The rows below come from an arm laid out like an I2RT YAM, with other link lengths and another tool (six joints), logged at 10 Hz.
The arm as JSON. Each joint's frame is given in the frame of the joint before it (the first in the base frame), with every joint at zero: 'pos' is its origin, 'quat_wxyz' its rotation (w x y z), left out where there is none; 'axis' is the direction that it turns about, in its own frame. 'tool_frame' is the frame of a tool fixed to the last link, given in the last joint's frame.
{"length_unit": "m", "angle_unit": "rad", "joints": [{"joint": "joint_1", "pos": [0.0, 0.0, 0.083], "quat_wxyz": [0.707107, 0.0, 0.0, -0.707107], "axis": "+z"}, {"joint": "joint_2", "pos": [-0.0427, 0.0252, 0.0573], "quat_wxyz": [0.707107, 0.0, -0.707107, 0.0], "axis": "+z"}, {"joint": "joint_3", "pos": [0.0, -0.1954, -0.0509], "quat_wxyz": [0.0, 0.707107, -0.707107, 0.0], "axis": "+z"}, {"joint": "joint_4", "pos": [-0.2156, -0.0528, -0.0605], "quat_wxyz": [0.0, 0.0, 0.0, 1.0], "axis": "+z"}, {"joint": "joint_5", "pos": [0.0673, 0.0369, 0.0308], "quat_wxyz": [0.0, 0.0, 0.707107, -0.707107], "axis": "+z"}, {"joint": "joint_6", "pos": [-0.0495, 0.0, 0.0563], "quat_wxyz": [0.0, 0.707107, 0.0, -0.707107], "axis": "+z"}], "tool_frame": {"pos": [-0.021, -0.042, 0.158], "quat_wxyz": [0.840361, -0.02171, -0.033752, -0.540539]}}
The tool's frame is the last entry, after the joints.
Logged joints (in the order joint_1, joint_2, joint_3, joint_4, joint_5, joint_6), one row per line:
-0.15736 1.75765 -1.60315 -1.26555 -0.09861 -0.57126
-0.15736 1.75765 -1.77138 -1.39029 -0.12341 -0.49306
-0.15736 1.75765 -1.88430 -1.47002 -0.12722 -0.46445
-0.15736 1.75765 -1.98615 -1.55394 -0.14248 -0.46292
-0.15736 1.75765 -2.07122 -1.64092 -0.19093 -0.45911
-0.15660 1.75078 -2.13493 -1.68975 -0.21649 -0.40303
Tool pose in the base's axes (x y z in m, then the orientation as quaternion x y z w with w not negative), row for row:
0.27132 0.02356 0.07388 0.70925 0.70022 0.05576 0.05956
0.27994 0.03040 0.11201 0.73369 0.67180 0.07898 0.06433
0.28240 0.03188 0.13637 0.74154 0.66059 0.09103 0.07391
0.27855 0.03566 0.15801 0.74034 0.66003 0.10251 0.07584
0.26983 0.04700 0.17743 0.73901 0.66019 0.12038 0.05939
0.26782 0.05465 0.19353 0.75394 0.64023 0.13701 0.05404
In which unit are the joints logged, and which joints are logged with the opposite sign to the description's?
The joints are logged in radians. Opposite sign: joint_3.
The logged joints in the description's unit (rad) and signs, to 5 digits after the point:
-0.15736 1.75765 1.60315 -1.26555 -0.09861 -0.57126
-0.15736 1.75765 1.77138 -1.39029 -0.12341 -0.49306
-0.15736 1.75765 1.88430 -1.47002 -0.12722 -0.46445
-0.15736 1.75765 1.98615 -1.55394 -0.14248 -0.46292
-0.15736 1.75765 2.07122 -1.64092 -0.19093 -0.45911
-0.15660 1.75078 2.13493 -1.68975 -0.21649 -0.40303

